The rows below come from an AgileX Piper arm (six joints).
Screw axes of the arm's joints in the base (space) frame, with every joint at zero. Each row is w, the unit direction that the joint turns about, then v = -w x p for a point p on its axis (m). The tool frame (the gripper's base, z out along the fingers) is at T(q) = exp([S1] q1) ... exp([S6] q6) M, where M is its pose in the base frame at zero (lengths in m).
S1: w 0 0 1 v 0.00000 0.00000 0.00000
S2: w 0 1 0 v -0.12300 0.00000 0.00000
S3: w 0 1 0 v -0.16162 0.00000 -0.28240
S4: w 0.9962 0 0.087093 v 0.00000 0.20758 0.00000
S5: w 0 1 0 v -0.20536 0.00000 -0.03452
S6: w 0.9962 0 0.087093 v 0.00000 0.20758 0.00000
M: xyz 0.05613 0.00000 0.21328 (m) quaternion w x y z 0.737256 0 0.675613 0
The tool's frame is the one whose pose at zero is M.
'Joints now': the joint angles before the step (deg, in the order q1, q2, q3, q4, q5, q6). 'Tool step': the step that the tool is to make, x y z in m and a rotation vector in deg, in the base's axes. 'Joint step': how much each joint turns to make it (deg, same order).
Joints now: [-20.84 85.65 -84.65 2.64 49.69 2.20]
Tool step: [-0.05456 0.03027 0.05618 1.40 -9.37 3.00]
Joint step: [0.14 -11.57 0.22 6.42 3.27 -2.20]
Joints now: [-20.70 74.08 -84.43 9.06 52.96 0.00]
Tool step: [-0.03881 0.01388 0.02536 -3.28 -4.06 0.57]
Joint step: [0.00 -7.00 0.46 -0.77 1.72 -1.00]
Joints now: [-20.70 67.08 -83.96 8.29 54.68 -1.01]
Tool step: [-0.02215 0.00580 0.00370 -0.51 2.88 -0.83]
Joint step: [0.00 -3.03 0.04 -2.25 5.44 1.01]
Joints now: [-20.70 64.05 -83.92 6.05 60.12 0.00]
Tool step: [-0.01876 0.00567 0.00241 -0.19 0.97 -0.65]
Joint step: [-0.01 -2.94 0.69 -1.10 3.04 0.73]
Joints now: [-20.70 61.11 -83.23 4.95 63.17 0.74]
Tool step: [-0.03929 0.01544 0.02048 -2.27 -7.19 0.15]
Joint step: [0.00 -6.86 0.00 0.42 -0.67 0.03]
